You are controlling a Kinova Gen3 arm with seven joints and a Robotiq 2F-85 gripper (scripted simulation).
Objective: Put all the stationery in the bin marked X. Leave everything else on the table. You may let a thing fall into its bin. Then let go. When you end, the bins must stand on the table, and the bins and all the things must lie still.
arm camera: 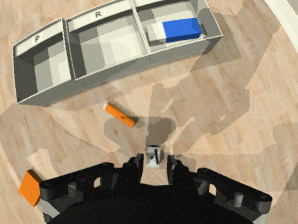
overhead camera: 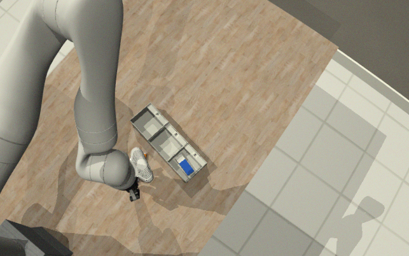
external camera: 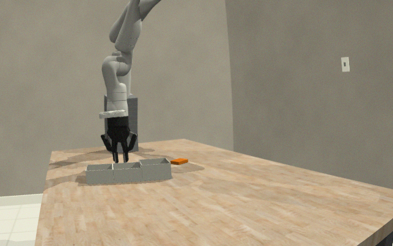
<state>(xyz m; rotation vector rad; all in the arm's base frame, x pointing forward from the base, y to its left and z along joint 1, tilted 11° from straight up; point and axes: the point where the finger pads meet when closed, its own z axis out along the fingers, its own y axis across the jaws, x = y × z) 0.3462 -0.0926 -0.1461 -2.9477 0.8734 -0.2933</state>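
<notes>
My gripper is now 13 cm short of the blue flat thing, 9 cm to the left of it and 2 cm above it. From my hand the other things lie so: orange stick 7 cm ahead, 3 cm below, 1 cm to the left; flat orange block 20 cm to the left, 4 cm ahead, 3 cm below; black ring-like part 15 cm to the left, 3 cm below, 1 cm ahead.
</notes>
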